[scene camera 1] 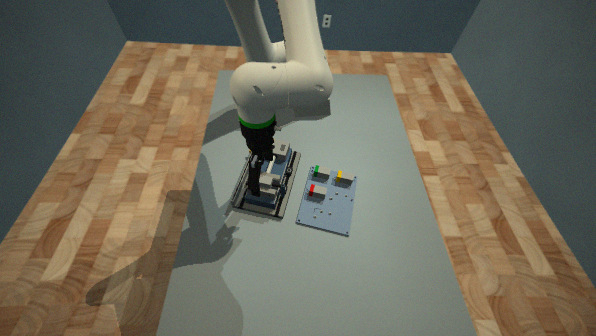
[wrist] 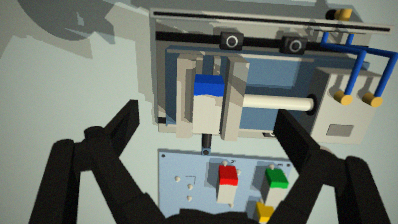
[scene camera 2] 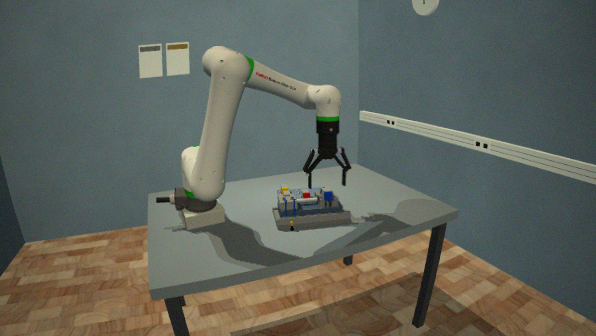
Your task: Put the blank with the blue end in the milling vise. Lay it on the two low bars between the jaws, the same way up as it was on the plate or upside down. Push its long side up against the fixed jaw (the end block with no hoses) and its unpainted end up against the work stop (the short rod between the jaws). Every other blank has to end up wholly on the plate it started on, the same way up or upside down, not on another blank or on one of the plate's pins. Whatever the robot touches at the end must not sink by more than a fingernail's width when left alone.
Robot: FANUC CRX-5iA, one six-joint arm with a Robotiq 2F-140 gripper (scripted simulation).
I see my gripper (scene camera 2: 327, 186), a green-ended blank (wrist: 274, 184), a red-ended blank (wrist: 227, 179), a moving jaw (wrist: 237, 68) and a plate (scene camera 1: 341, 207).
My gripper also shows in scene camera 1 (scene camera 1: 262, 176) and in the wrist view (wrist: 207, 116). The plate shows as well in the wrist view (wrist: 173, 195).
